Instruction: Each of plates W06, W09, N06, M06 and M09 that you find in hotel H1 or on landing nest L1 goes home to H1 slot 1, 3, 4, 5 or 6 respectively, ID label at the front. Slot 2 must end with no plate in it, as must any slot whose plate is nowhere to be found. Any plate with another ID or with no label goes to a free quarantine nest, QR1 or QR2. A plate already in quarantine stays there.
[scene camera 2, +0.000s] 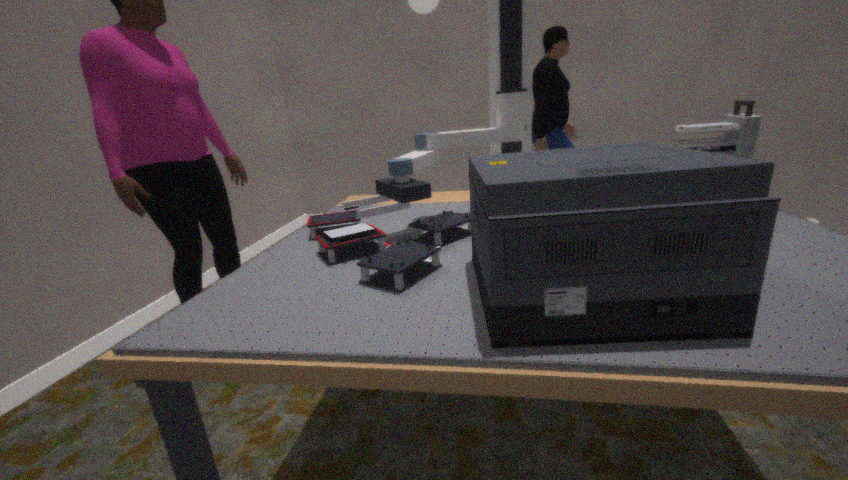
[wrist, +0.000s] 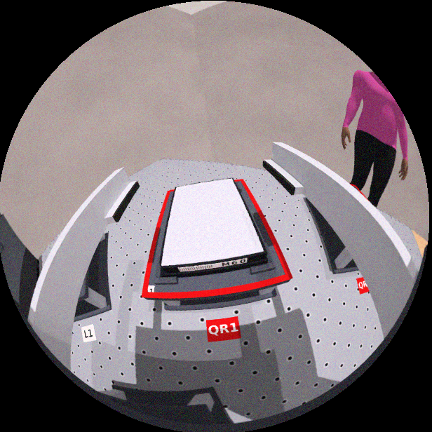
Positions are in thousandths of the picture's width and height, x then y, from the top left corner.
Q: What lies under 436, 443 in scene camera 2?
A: My gripper.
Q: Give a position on a red-rimmed nest QR1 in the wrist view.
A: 559, 640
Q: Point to my gripper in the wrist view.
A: At 455, 372
